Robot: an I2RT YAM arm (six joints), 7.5 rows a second.
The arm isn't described. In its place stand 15 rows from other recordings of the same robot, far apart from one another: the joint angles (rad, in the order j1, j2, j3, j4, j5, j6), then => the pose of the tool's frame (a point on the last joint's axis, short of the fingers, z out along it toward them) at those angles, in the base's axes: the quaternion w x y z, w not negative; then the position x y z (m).
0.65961, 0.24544, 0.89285, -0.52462, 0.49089, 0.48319 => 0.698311 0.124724 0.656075 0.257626 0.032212 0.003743 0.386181
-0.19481, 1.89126, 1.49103, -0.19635, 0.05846, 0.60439 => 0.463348 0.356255 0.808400 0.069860 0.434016 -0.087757 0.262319
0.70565, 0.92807, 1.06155, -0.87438, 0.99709, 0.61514 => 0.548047 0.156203 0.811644 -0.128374 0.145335 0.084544 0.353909
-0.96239, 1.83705, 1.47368, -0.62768, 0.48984, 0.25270 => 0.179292 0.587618 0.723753 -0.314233 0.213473 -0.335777 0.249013
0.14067, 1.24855, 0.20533, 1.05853, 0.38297, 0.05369 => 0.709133 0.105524 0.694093 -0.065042 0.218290 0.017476 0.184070
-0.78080, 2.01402, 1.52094, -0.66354, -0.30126, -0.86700 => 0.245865 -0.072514 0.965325 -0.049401 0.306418 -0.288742 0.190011
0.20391, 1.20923, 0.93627, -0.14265, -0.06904, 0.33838 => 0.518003 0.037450 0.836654 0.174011 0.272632 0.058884 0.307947
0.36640, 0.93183, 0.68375, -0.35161, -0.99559, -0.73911 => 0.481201 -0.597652 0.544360 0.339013 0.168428 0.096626 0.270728
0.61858, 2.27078, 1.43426, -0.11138, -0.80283, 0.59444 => 0.019770 -0.130299 0.874715 0.466374 0.356956 0.285502 0.093571
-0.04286, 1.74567, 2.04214, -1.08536, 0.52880, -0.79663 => 0.237434 -0.235837 0.866434 -0.370538 0.355418 -0.033219 0.428114
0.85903, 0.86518, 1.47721, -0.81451, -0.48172, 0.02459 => 0.475801 -0.442790 0.626932 0.429542 0.064743 0.100308 0.483104
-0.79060, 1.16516, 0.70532, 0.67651, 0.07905, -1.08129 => 0.441945 -0.060195 0.623877 -0.641746 0.187173 -0.193126 0.324651
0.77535, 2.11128, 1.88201, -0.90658, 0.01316, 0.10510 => 0.197925 -0.319793 0.922572 0.086132 0.324739 0.317622 0.243228
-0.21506, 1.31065, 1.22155, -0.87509, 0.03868, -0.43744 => 0.276951 -0.100136 0.948925 -0.113188 0.257552 -0.057668 0.316556
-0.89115, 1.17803, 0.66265, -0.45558, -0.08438, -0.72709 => 0.232874 0.065792 0.952322 -0.185806 0.142808 -0.171952 0.198492
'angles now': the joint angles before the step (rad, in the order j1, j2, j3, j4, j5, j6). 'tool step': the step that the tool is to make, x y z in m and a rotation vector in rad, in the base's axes. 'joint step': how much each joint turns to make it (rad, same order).
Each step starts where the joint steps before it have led.
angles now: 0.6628 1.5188 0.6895 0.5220 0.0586 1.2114
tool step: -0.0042 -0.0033 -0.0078 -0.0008 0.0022 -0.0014
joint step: 0.0001 0.0000 -0.0365 0.0342 0.0012 0.0011
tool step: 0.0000 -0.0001 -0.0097 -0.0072 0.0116 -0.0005
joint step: -0.0003 0.0260 -0.0165 0.0288 -0.0002 0.0015
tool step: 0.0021 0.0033 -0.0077 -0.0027 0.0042 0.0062
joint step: 0.0038 0.0371 -0.0001 0.0323 -0.0024 -0.0003
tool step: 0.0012 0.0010 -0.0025 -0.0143 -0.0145 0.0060
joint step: 0.0003 0.0147 -0.0001 0.0185 0.0010 -0.0210
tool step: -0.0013 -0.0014 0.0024 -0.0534 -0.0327 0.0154
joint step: -0.0004 -0.0154 -0.0014 -0.0175 0.0050 -0.0641
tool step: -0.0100 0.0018 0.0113 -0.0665 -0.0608 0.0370
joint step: 0.0265 -0.0585 -0.0058 -0.0407 0.0185 -0.0889
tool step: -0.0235 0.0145 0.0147 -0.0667 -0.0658 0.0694
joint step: 0.0921 -0.0714 0.0011 -0.0600 0.0501 -0.0827
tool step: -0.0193 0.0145 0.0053 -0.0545 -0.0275 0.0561
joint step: 0.0847 -0.0267 0.0092 -0.0503 0.0447 -0.0462
